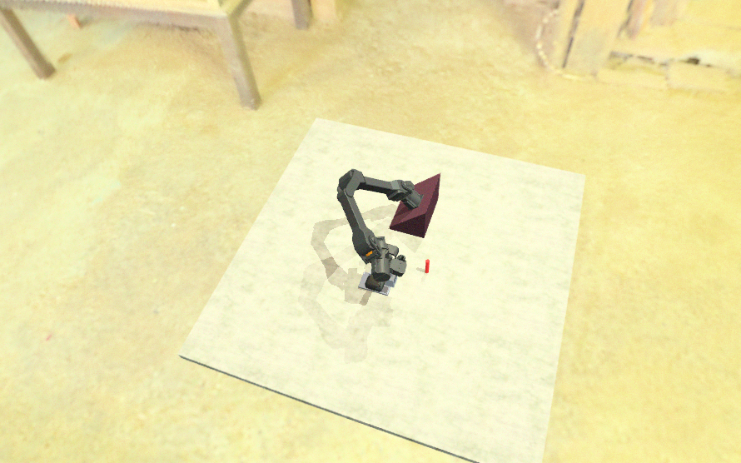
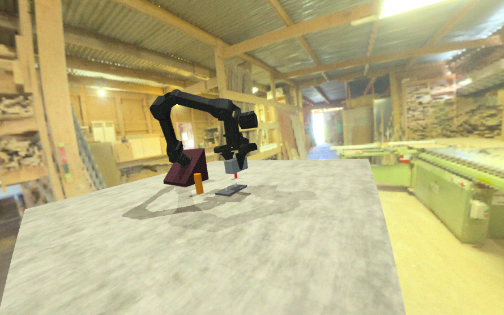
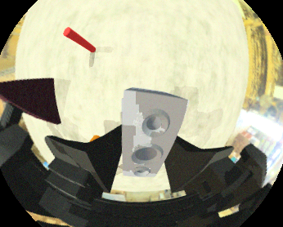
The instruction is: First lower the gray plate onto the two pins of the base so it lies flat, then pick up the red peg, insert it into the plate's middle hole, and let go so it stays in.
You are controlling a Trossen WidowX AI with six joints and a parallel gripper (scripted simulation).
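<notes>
My gripper tip is now 70 mm above the gray base, 40 mm to the left of it and 10 mm past it. Also, from my gripper tip: red peg (130 mm to the left, 130 mm behind, 40 mm below); gray plate (30 mm above); orange cylinder (120 mm behind, 110 mm to the right, 40 mm below).
</notes>
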